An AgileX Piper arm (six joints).
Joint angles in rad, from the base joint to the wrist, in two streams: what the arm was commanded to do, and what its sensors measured. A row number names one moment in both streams.
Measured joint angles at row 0: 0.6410, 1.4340, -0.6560, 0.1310, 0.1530, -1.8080
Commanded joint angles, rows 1 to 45: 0.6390, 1.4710, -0.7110, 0.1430, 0.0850, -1.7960; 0.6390, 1.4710, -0.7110, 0.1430, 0.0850, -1.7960; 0.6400, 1.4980, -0.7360, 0.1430, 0.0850, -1.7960; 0.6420, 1.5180, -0.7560, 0.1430, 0.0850, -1.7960; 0.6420, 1.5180, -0.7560, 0.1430, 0.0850, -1.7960; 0.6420, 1.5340, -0.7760, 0.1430, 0.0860, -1.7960; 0.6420, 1.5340, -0.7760, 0.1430, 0.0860, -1.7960; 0.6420, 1.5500, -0.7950, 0.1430, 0.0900, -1.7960; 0.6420, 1.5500, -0.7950, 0.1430, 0.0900, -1.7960; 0.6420, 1.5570, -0.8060, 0.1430, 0.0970, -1.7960; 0.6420, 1.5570, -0.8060, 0.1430, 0.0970, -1.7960; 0.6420, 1.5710, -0.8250, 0.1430, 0.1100, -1.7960; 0.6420, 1.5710, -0.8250, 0.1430, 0.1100, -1.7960; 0.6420, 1.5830, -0.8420, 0.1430, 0.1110, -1.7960; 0.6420, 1.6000, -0.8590, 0.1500, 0.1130, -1.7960; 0.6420, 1.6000, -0.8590, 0.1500, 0.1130, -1.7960; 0.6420, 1.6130, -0.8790, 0.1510, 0.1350, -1.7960; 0.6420, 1.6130, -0.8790, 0.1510, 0.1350, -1.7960; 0.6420, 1.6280, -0.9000, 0.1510, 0.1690, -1.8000; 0.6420, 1.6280, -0.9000, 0.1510, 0.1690, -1.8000; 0.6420, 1.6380, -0.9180, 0.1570, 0.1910, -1.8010; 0.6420, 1.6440, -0.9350, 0.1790, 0.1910, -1.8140; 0.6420, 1.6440, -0.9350, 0.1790, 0.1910, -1.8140; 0.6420, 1.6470, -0.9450, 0.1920, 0.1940, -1.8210; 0.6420, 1.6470, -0.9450, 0.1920, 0.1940, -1.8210; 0.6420, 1.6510, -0.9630, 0.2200, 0.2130, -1.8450; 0.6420, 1.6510, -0.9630, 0.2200, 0.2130, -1.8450; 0.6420, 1.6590, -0.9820, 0.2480, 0.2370, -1.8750; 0.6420, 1.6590, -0.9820, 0.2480, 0.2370, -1.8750; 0.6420, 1.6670, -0.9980, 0.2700, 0.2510, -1.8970; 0.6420, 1.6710, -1.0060, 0.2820, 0.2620, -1.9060; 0.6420, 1.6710, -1.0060, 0.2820, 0.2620, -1.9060; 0.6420, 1.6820, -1.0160, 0.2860, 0.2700, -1.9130; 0.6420, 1.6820, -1.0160, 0.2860, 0.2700, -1.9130; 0.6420, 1.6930, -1.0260, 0.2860, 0.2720, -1.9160; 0.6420, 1.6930, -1.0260, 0.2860, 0.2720, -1.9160; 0.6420, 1.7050, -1.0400, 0.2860, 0.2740, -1.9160; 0.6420, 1.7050, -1.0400, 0.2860, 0.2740, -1.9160; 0.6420, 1.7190, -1.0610, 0.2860, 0.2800, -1.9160; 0.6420, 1.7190, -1.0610, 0.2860, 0.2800, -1.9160; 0.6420, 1.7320, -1.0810, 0.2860, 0.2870, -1.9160; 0.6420, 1.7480, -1.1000, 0.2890, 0.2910, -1.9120; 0.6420, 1.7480, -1.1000, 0.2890, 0.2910, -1.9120; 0.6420, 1.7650, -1.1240, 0.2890, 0.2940, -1.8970; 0.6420, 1.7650, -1.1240, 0.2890, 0.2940, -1.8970
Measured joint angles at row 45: 0.6420, 1.7580, -1.0810, 0.2630, 0.3420, -1.9080
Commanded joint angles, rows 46 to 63: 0.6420, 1.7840, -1.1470, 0.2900, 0.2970, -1.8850; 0.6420, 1.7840, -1.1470, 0.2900, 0.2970, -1.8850; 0.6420, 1.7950, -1.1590, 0.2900, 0.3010, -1.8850; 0.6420, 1.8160, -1.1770, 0.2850, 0.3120, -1.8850; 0.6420, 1.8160, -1.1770, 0.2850, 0.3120, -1.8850; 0.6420, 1.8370, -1.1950, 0.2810, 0.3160, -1.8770; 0.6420, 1.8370, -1.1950, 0.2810, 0.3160, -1.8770; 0.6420, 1.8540, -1.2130, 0.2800, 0.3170, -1.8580; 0.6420, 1.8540, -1.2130, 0.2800, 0.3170, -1.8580; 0.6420, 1.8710, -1.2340, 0.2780, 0.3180, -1.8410; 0.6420, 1.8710, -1.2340, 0.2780, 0.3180, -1.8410; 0.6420, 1.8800, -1.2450, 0.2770, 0.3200, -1.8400; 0.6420, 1.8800, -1.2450, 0.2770, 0.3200, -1.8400; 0.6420, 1.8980, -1.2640, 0.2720, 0.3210, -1.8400; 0.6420, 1.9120, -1.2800, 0.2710, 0.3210, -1.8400; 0.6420, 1.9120, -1.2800, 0.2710, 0.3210, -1.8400; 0.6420, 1.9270, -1.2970, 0.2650, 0.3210, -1.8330; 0.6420, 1.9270, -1.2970, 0.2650, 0.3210, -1.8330
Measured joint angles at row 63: 0.6420, 1.9220, -1.2580, 0.2580, 0.3700, -1.8480
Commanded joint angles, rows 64 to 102: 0.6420, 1.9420, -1.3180, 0.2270, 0.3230, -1.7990; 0.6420, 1.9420, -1.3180, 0.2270, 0.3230, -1.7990; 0.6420, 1.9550, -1.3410, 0.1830, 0.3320, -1.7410; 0.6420, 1.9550, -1.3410, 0.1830, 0.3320, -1.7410; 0.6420, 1.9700, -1.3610, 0.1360, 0.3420, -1.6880; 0.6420, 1.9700, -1.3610, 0.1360, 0.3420, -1.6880; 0.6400, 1.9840, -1.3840, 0.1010, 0.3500, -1.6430; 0.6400, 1.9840, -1.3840, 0.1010, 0.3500, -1.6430; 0.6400, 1.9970, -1.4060, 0.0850, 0.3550, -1.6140; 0.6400, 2.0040, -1.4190, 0.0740, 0.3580, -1.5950; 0.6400, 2.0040, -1.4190, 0.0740, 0.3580, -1.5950; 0.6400, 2.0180, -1.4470, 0.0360, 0.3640, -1.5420; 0.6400, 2.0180, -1.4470, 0.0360, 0.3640, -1.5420; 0.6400, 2.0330, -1.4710, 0.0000, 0.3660, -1.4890; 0.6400, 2.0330, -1.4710, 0.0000, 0.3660, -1.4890; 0.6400, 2.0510, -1.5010, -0.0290, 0.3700, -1.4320; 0.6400, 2.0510, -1.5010, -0.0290, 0.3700, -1.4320; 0.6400, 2.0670, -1.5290, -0.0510, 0.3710, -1.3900; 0.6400, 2.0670, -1.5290, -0.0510, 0.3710, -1.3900; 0.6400, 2.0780, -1.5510, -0.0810, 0.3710, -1.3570; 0.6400, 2.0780, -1.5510, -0.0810, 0.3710, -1.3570; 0.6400, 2.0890, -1.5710, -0.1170, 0.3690, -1.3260; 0.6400, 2.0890, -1.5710, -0.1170, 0.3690, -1.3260; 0.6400, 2.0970, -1.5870, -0.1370, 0.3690, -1.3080; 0.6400, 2.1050, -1.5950, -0.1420, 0.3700, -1.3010; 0.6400, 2.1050, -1.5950, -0.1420, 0.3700, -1.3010; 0.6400, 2.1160, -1.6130, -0.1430, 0.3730, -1.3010; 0.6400, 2.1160, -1.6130, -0.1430, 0.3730, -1.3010; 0.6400, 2.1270, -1.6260, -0.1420, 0.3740, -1.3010; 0.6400, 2.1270, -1.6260, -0.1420, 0.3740, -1.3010; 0.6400, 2.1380, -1.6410, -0.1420, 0.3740, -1.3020; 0.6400, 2.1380, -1.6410, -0.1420, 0.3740, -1.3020; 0.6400, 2.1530, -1.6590, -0.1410, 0.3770, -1.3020; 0.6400, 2.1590, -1.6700, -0.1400, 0.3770, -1.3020; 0.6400, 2.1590, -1.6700, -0.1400, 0.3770, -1.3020; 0.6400, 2.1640, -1.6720, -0.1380, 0.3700, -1.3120; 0.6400, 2.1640, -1.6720, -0.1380, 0.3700, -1.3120; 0.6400, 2.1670, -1.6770, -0.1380, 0.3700, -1.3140; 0.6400, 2.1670, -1.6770, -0.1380, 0.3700, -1.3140
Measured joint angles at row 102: 0.6420, 2.1780, -1.6520, -0.1320, 0.4320, -1.3120
